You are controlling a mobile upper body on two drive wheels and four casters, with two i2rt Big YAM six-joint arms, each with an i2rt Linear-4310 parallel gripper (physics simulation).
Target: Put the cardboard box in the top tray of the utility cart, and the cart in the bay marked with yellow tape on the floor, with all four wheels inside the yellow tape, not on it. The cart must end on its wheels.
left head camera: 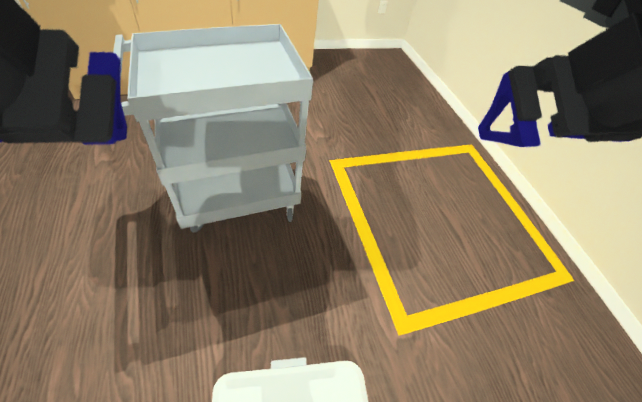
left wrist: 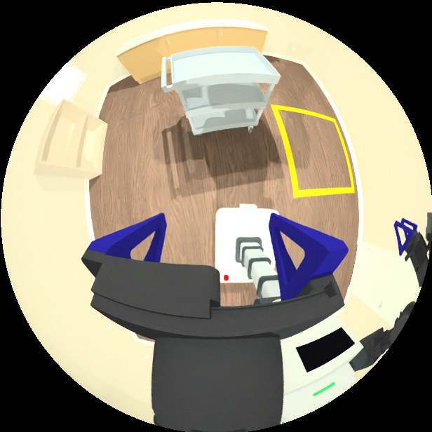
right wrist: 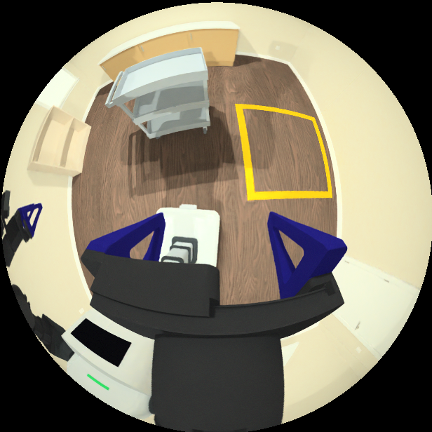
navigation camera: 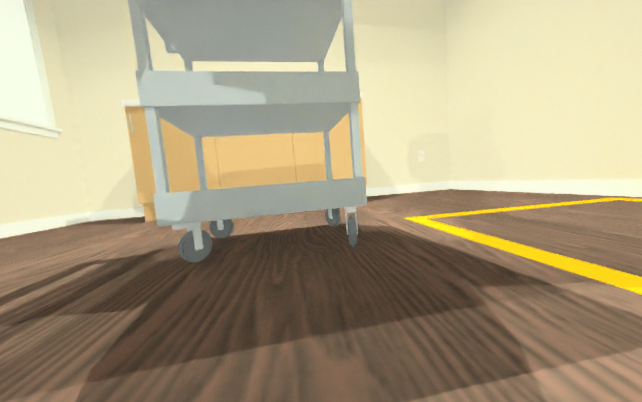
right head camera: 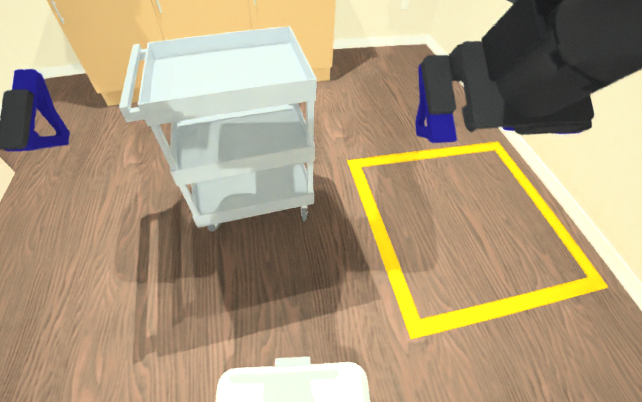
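The grey three-tier utility cart (left head camera: 225,96) (right head camera: 235,97) (left wrist: 230,82) (right wrist: 165,89) (navigation camera: 250,89) stands upright on its wheels, with its handle at the picture's left. Its top tray is empty. The yellow tape (left head camera: 371,245) (right head camera: 386,245) (left wrist: 286,150) (right wrist: 245,150) (navigation camera: 530,251) marks a bay to the right of the cart; the cart is outside it. The cardboard box does not show in the current views. My left gripper (left wrist: 217,218) is open and empty, apart from the cart. My right gripper (right wrist: 216,217) is open and empty, held high and away from the cart.
An orange-tan cabinet (left head camera: 190,12) (right head camera: 200,17) stands behind the cart. A wall with a white baseboard (left head camera: 545,215) runs along the bay's right side. A beige open shelf unit (left wrist: 67,169) (right wrist: 55,169) is at the far left. My white base (left head camera: 290,382) shows at the bottom.
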